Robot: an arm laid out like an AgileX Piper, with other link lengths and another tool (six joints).
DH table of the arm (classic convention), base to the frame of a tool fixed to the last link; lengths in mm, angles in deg. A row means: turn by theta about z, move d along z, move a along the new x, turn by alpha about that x. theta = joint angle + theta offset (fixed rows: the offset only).
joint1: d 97.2  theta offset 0  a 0  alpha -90
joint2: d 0  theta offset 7.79  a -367.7  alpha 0
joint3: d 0  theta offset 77.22  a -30.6  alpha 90
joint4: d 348.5  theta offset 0  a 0  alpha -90
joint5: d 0  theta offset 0  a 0  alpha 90
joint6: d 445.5  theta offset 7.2  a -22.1  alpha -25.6
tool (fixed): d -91.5  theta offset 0  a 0  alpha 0
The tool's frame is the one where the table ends.
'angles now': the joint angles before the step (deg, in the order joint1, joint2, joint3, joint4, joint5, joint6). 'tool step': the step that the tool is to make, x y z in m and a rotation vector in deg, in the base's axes. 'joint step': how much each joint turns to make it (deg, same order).
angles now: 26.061, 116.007, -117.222, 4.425, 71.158, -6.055
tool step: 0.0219, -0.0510, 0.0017, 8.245, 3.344, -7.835
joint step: -8.542, -0.004, 0.014, 8.818, -0.009, 0.292
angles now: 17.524, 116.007, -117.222, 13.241, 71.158, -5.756
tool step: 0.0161, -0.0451, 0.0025, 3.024, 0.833, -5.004
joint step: -5.241, -0.002, 0.004, 3.106, -0.002, 0.113
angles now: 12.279, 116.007, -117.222, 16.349, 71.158, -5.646
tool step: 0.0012, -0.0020, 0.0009, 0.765, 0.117, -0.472
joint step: -0.529, 0.005, -0.004, 0.770, -0.052, 0.013
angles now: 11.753, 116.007, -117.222, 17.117, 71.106, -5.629
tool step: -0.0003, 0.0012, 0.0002, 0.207, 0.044, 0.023
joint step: 0.000, -0.005, 0.012, 0.214, -0.006, -0.002
